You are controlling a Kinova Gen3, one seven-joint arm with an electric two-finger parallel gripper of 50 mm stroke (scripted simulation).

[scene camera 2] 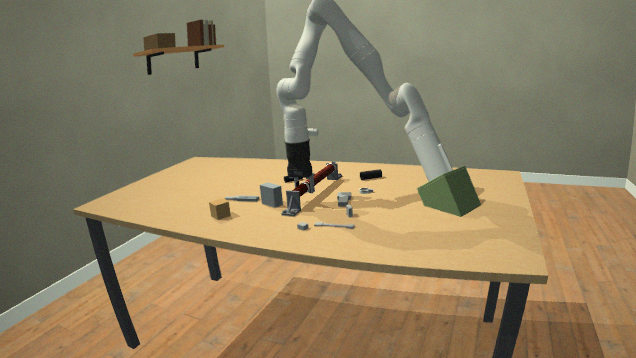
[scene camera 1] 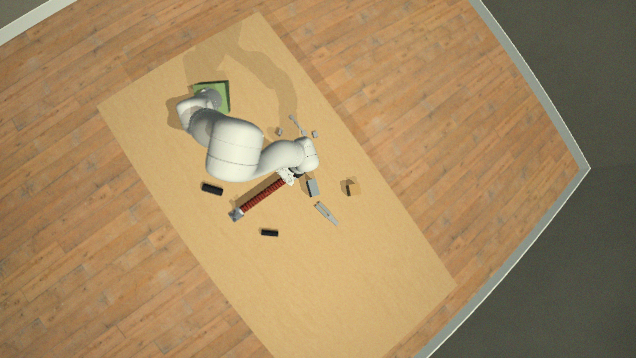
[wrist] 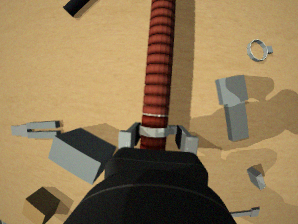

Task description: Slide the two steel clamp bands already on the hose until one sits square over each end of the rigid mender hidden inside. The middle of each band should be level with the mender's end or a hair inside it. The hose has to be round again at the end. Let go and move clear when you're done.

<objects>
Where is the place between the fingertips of the gripper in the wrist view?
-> At 158,131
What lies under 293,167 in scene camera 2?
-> The gripper.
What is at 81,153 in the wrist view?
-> A grey block.
</objects>
